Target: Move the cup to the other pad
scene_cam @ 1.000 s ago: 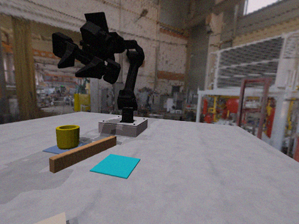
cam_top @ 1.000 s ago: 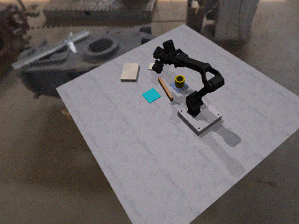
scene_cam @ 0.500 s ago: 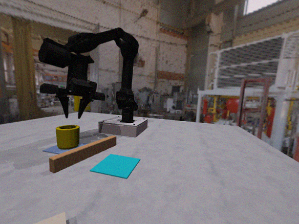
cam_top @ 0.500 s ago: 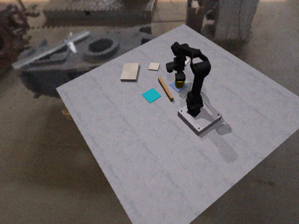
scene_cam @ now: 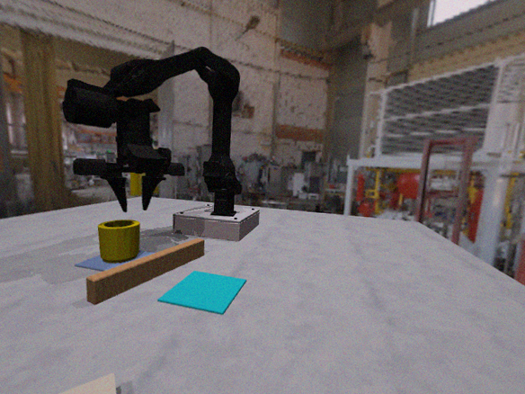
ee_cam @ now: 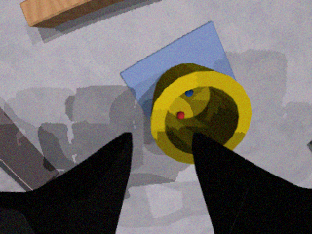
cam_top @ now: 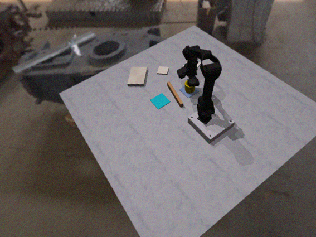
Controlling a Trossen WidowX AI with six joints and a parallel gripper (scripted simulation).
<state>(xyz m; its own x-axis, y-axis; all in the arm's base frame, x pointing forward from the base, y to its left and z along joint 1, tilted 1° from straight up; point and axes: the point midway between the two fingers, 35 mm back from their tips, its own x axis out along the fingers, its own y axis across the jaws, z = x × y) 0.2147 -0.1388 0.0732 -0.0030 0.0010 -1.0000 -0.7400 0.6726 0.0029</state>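
Now: the yellow cup 20 mm ahead of my gripper tip, 20 mm to the right of it and 60 mm below it. From my gripper tip the other things lie so: wooden bar 70 mm ahead, 80 mm to the left, 90 mm below; small beige tile 300 mm ahead, 50 mm to the right, 90 mm below; teal pad 120 mm ahead, 180 mm to the left, 100 mm below.
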